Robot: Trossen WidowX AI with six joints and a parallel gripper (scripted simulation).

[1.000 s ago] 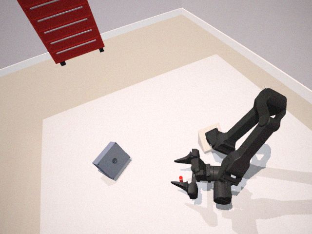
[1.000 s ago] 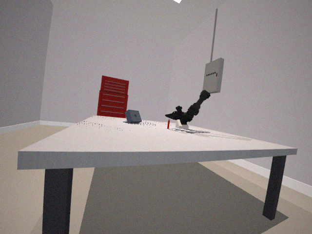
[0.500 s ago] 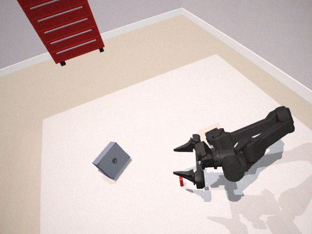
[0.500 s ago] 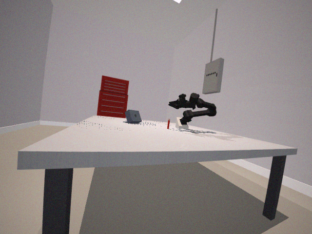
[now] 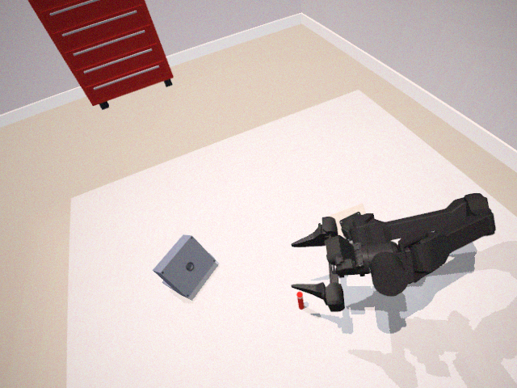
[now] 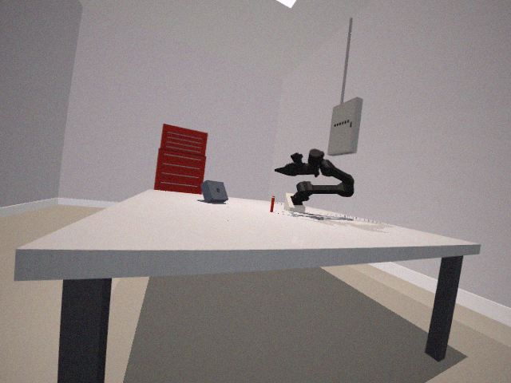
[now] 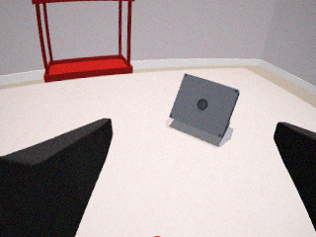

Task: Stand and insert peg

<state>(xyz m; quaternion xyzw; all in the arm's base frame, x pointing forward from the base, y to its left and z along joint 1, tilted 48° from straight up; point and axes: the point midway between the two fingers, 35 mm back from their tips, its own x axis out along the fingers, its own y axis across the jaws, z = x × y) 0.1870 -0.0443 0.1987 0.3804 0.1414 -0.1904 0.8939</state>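
Now: the red peg 150 mm below my gripper tip and 10 mm to the left of it. Round my gripper tip: grey-blue sloped panel 240 mm ahead, 210 mm to the right, 150 mm below.
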